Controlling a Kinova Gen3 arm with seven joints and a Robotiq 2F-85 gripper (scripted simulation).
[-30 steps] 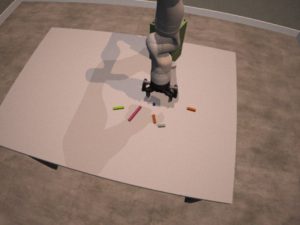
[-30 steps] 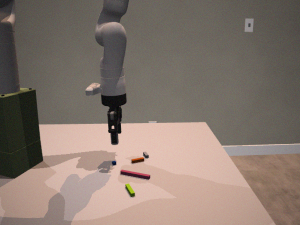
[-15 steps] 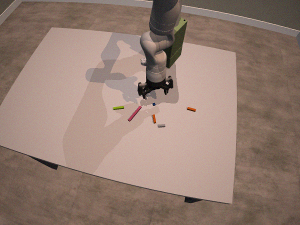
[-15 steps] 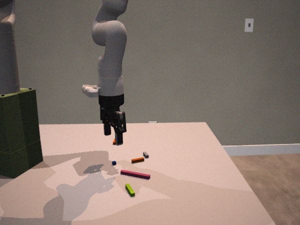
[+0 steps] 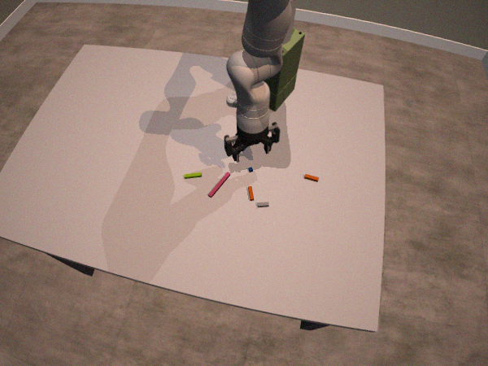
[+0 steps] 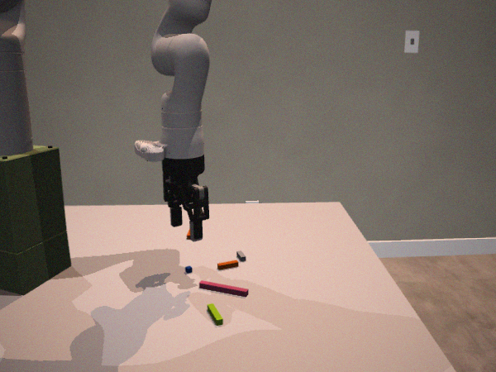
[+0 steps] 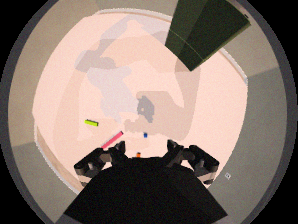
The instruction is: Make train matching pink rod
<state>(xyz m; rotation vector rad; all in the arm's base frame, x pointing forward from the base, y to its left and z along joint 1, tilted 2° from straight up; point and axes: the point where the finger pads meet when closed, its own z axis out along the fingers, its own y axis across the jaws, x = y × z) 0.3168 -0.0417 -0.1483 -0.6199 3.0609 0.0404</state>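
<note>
Now: hand 80 mm above the blue rod. Also, from my hand: grey rod: 110 mm ahead, 40 mm to the left, 80 mm below; then pink rod: 60 mm ahead, 90 mm to the right, 80 mm below; then lime rod: 30 mm ahead, 170 mm to the right, 80 mm below.
</note>
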